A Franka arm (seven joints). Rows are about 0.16 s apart.
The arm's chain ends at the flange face. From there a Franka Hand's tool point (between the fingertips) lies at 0.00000 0.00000 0.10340 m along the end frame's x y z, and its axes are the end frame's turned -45 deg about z.
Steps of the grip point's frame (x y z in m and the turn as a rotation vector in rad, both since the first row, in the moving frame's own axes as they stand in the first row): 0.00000, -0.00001, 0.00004, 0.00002, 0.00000, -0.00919; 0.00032, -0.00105, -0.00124, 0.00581, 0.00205, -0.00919; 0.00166, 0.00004, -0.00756, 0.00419, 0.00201, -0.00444; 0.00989, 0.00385, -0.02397, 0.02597, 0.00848, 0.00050; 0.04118, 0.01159, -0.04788, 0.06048, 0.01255, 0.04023; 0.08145, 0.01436, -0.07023, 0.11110, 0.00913, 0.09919; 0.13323, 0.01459, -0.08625, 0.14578, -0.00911, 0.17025
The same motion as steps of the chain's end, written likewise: -0.00001, -0.00001, 0.00004, 0.00001, -0.00001, -0.00919; -0.00024, -0.00040, -0.00124, 0.00556, -0.00266, -0.00919; 0.00136, -0.00069, -0.00756, 0.00438, -0.00154, -0.00444; 0.01099, -0.00175, -0.02393, 0.02436, -0.01237, 0.00050; 0.04071, -0.01552, -0.04768, 0.05164, -0.03389, 0.04023; 0.07474, -0.03831, -0.06959, 0.08502, -0.07210, 0.09919; 0.11491, -0.07302, -0.08515, 0.09664, -0.10952, 0.17025
